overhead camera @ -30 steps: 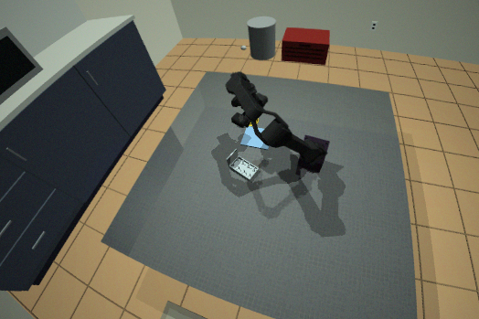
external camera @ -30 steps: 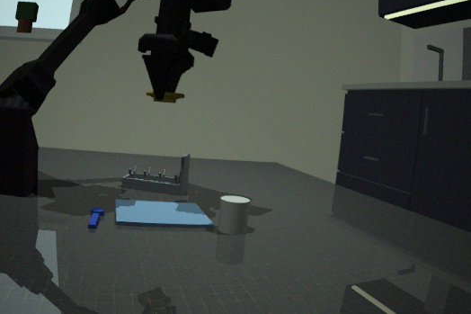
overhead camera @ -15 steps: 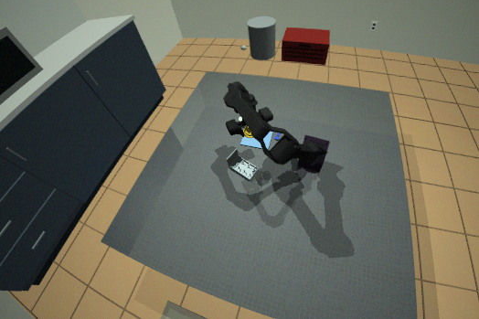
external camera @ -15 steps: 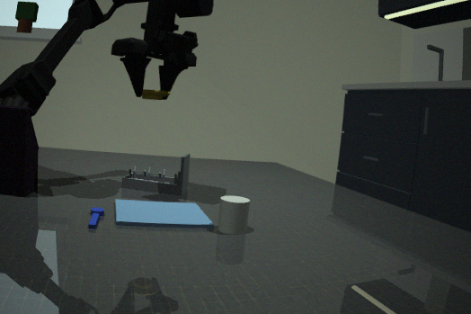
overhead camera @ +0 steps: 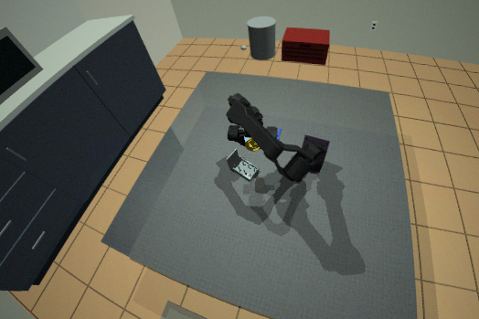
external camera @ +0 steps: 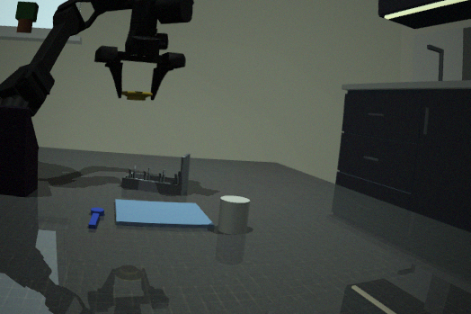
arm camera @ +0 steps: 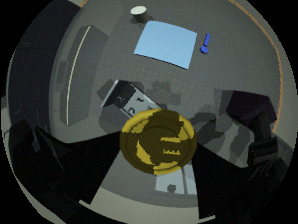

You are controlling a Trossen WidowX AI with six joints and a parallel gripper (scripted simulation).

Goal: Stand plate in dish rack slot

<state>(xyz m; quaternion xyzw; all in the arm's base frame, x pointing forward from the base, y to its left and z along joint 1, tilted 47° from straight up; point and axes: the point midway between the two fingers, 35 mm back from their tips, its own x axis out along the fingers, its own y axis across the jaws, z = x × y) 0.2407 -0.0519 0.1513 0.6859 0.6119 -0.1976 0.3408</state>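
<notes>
The grey dish rack lies 60 mm ahead of my gripper tip, 20 mm to the left of it and 160 mm below it. From my gripper tip the other things lie so: light blue mat (40 mm ahead, 180 mm to the right, 180 mm below); then yellow plate (10 mm above); then blue spoon (70 mm behind, 220 mm to the right, 180 mm below).
</notes>
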